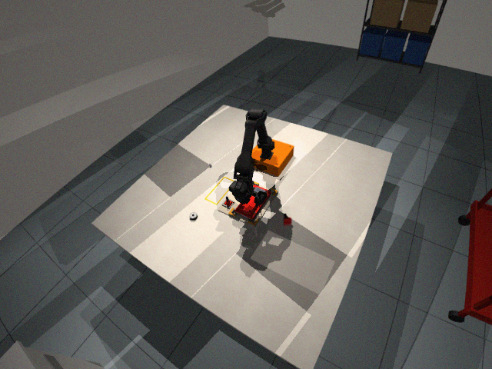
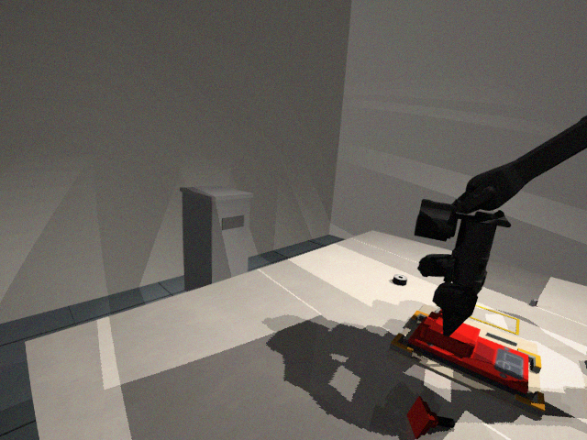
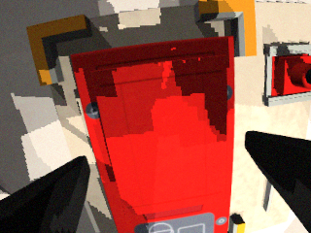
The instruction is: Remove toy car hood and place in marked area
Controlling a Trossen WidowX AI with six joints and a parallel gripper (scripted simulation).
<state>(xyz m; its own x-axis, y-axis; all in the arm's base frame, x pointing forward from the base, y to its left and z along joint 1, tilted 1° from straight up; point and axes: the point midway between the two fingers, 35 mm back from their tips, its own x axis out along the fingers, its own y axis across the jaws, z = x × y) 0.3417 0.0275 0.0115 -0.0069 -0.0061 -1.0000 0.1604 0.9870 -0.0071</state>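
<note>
Now: the red hood 20 mm below my gripper tip. Also, from my gripper tip: black wheel 150 mm ahead, 260 mm to the right, 50 mm below.
</note>
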